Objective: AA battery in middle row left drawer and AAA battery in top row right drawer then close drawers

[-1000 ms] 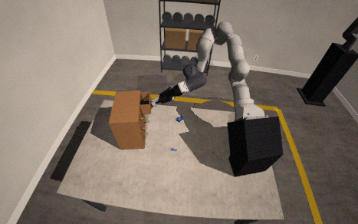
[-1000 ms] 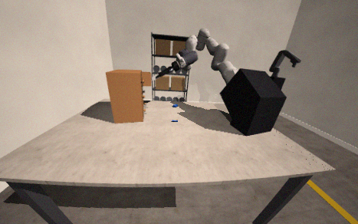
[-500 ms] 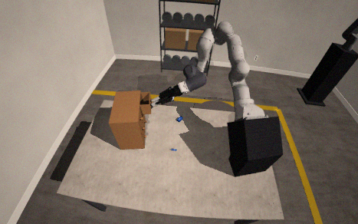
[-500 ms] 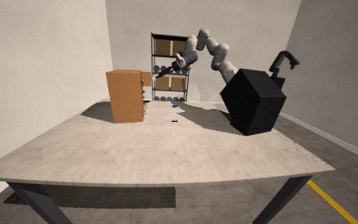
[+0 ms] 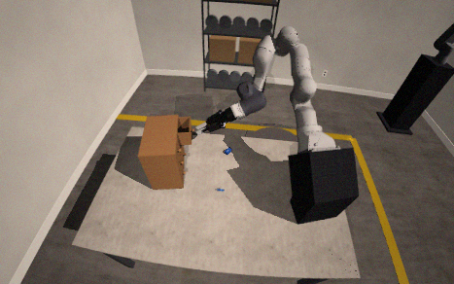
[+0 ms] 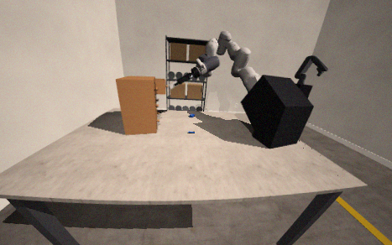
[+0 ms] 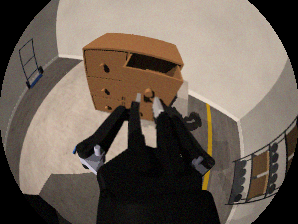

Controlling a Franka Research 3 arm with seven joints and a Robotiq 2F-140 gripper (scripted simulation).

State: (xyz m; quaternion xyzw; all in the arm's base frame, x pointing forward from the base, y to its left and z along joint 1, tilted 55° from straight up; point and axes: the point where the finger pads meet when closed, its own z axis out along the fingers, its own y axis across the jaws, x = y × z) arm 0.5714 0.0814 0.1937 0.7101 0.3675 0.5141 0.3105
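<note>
Now: hand 130 mm past the AAA battery, 220 mm to the right of it and 270 mm above it. Also, from my hand: larger blue battery 160 mm behind, 80 mm to the right, 270 mm below; then green cylinder 200 mm ahead, 160 mm to the left, 150 mm below.
</note>
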